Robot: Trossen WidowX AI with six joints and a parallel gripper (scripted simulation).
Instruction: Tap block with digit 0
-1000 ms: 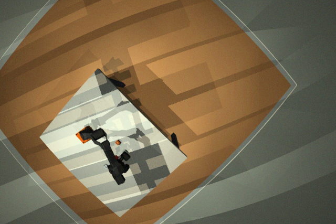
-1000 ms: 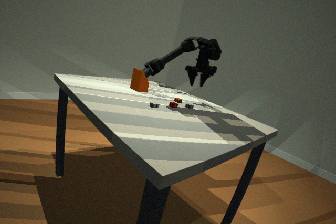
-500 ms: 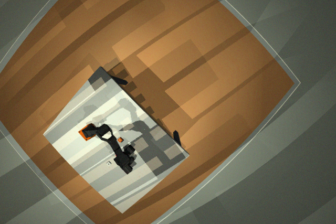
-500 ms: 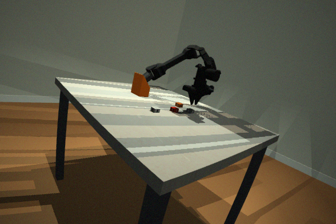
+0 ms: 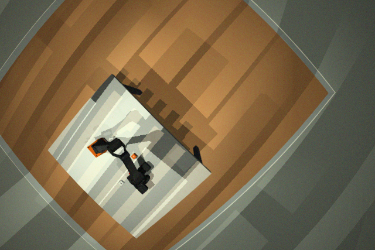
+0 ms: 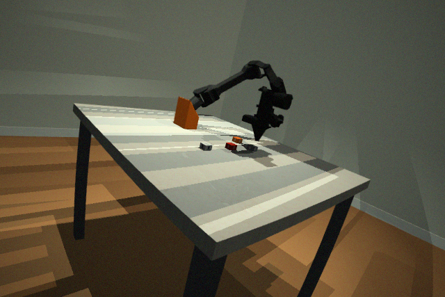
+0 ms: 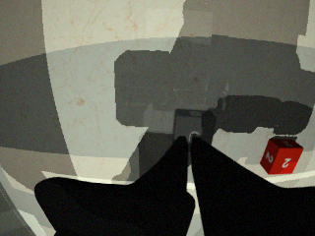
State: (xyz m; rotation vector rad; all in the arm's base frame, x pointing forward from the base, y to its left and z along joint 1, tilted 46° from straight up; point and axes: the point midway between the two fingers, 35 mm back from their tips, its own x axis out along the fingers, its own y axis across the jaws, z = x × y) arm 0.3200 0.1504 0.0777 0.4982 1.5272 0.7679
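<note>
Right now the grey block is 3 cm below my gripper tip, 1 cm to the right of it and 1 cm behind it. From my gripper tip the other things lie so: orange block 11 cm behind, 3 cm below, 1 cm to the right; white block 24 cm to the right, 3 cm below; red block 11 cm to the right, 3 cm below, 2 cm behind.
</note>
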